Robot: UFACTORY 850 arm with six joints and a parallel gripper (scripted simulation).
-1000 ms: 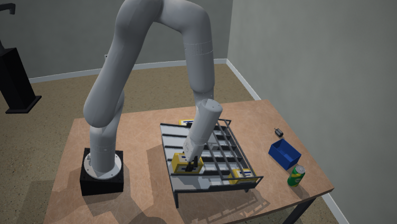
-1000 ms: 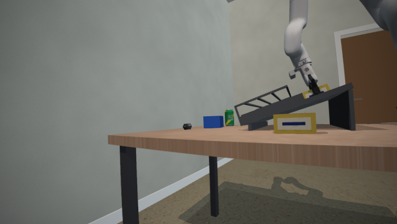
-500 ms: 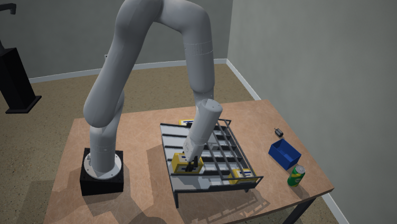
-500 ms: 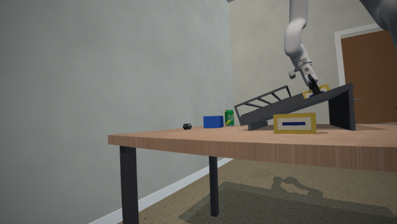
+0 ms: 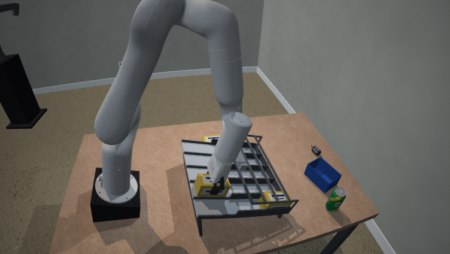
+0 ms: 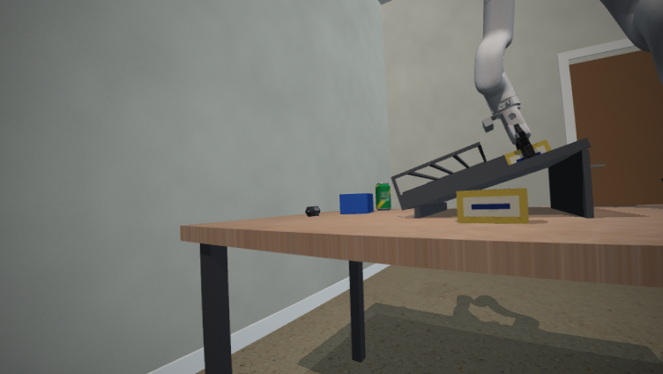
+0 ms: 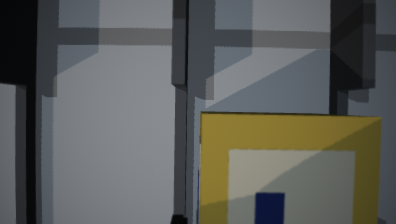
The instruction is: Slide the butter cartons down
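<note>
Right now my hand is 40 mm to the left of the dark divider and 40 mm above it. Round my hand: small black object: 620 mm ahead, 340 mm to the left, 150 mm below.
</note>
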